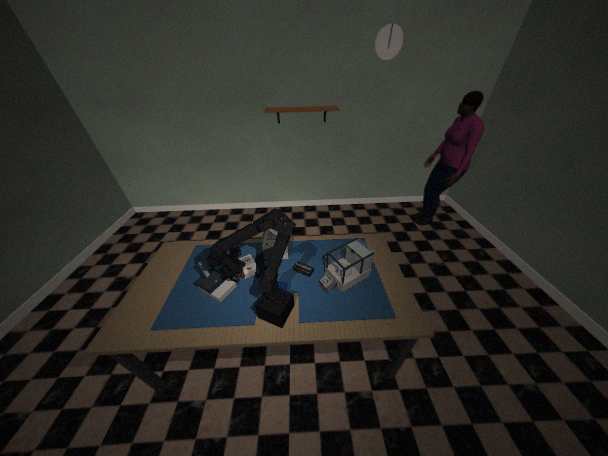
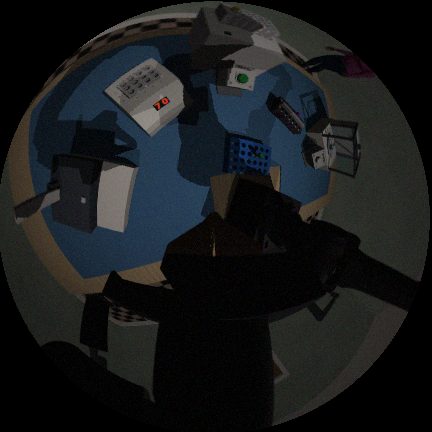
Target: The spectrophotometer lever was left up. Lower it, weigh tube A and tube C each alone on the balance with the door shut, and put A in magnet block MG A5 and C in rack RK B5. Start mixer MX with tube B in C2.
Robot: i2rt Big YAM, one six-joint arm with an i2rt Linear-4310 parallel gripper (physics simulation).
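Frame: origin at the arm's base, x left, y down, z back, level; metres.
Seen in the pictures: gripper, fingertip midpoint: (image 1: 244, 276) (image 2: 213, 216); arm's base, origin of the base link: (image 1: 273, 297) (image 2: 277, 225).
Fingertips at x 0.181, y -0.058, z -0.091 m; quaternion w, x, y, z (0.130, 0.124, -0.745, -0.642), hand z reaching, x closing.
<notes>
Offsets run from my fingertips to a thing's top centre. "*": to the spot under its first point. Level surfaces: height alone.
The spectrophotometer @(* dx +0.203, dy +0.125, dz -0.015 m) (image 1: 217, 286) (image 2: 92, 193), a dark and white box, stands at the left of the blue mat @(dy +0.179 m) (image 1: 347, 308) (image 2: 160, 201). Its grey lever (image 2: 31, 206) sticks out from its side. My gripper (image 1: 222, 268) (image 2: 213, 216) is shut and empty, hanging just above the spectrophotometer. The mixer @(dx +0.071, dy +0.109, dz -0.212 m) (image 1: 248, 266) (image 2: 144, 95) has a keypad and a red "70" display. The blue rack @(dx -0.158, dy +0.149, dz -0.057 m) (image 1: 282, 286) (image 2: 241, 155) holds a green-capped tube @(dx -0.169, dy +0.125, dz -0.066 m) (image 2: 261, 155). The dark magnet block @(dx -0.323, dy +0.131, dz -0.219 m) (image 1: 303, 269) (image 2: 285, 114) lies mid-mat. The glass-walled balance (image 1: 347, 264) (image 2: 334, 146) stands at the right.
A grey device with a green button @(* dx -0.113, dy +0.109, dz -0.252 m) (image 2: 241, 77) stands behind the mixer. My arm's base (image 1: 274, 308) sits at the mat's front notch. A person in a magenta top (image 1: 458, 149) stands by the right wall, off the table.
</notes>
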